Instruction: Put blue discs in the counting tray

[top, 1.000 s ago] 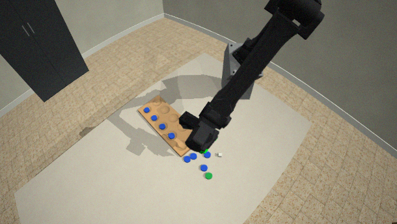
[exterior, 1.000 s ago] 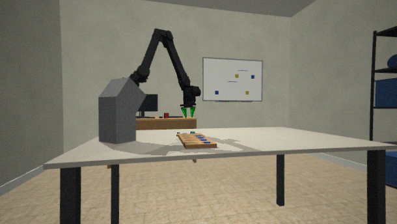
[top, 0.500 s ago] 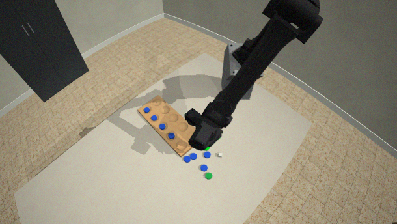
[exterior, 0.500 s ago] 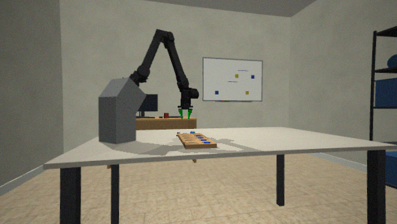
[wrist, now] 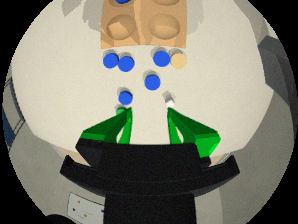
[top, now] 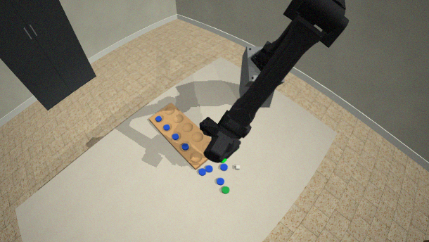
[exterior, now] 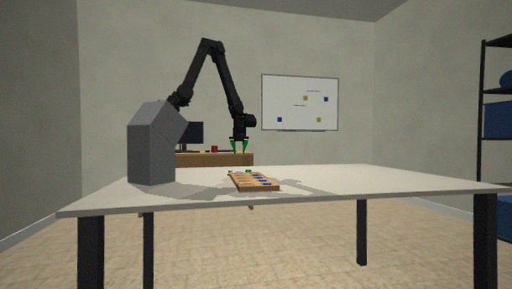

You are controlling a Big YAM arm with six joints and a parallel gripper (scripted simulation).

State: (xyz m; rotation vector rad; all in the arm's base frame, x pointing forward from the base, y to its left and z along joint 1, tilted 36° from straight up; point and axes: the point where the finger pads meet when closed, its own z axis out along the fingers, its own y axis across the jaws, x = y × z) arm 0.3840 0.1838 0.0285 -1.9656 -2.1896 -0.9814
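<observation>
Now: hand 50 mm past the small white cube, 40 mm to the right of it and 110 mm above it. Round my hand: wooden counting tray: 70 mm ahead, 260 mm to the right, 100 mm below; green disc: 50 mm ahead, 90 mm to the left, 110 mm below; tan disc: 40 mm behind, 60 mm to the right, 110 mm below.
</observation>
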